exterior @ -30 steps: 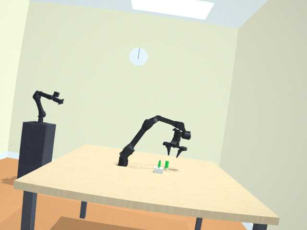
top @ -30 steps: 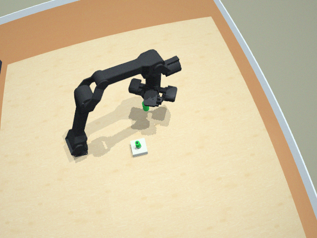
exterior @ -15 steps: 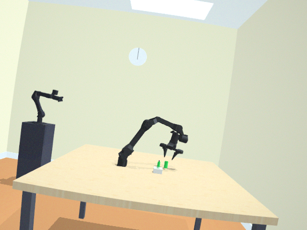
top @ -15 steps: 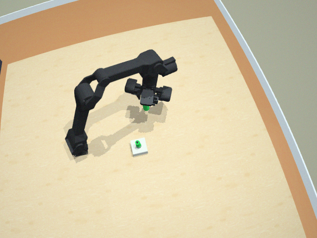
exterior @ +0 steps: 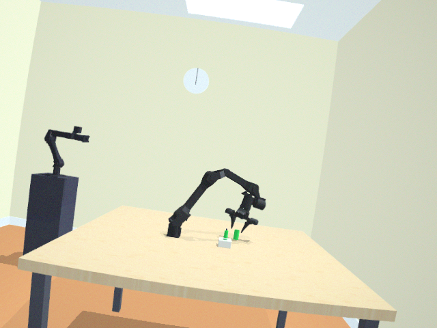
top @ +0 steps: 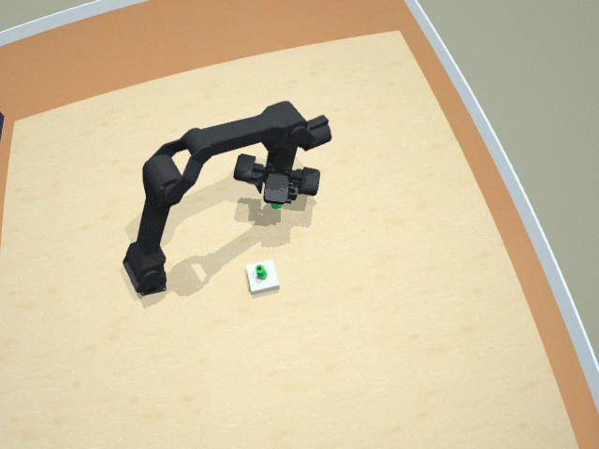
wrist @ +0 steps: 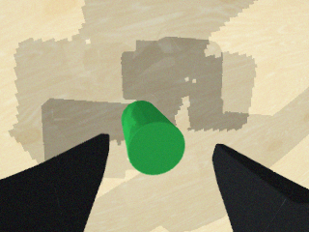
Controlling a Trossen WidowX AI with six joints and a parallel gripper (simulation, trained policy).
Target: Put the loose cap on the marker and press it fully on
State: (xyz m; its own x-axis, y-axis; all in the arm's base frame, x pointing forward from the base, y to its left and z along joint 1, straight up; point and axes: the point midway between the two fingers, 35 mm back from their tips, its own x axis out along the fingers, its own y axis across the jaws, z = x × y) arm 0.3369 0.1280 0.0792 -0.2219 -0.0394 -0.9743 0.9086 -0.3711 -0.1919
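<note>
Now: the green cap 2 cm below my gripper tip. Also, from my gripper tip: white holder block: 18 cm to the right, 6 cm behind, 3 cm below.
</note>
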